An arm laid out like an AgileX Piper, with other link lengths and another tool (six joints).
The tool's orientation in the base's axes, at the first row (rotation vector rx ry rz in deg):
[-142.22, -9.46, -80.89]
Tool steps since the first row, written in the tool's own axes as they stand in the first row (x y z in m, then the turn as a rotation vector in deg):
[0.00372, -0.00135, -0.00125, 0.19, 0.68, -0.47]
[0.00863, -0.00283, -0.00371, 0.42, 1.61, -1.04]
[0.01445, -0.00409, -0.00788, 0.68, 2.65, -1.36]
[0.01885, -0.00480, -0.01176, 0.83, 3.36, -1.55]
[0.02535, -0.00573, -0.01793, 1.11, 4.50, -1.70]
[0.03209, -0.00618, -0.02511, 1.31, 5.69, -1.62]
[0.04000, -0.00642, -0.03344, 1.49, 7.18, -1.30]
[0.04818, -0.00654, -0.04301, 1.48, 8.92, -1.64]
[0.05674, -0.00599, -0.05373, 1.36, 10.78, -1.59]
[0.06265, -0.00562, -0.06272, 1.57, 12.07, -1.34]
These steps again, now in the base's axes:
[0.00057, 0.00077, 0.00404, -0.13, -0.80, 0.26]
[0.00073, 0.00127, 0.00970, -0.26, -1.86, 0.56]
[0.00000, 0.00100, 0.01693, -0.15, -2.96, 0.75]
[-0.00109, 0.00036, 0.02270, -0.06, -3.70, 0.84]
[-0.00304, -0.00083, 0.03142, 0.23, -4.84, 0.94]
[-0.00559, -0.00280, 0.04074, 0.68, -5.96, 0.85]
[-0.00842, -0.00535, 0.05157, 1.39, -7.29, 0.58]
[-0.01212, -0.00839, 0.06322, 1.51, -9.06, 0.41]
[-0.01640, -0.01242, 0.07562, 1.93, -10.81, -0.06]
[-0.02067, -0.01567, 0.08495, 2.54, -11.98, -0.24]

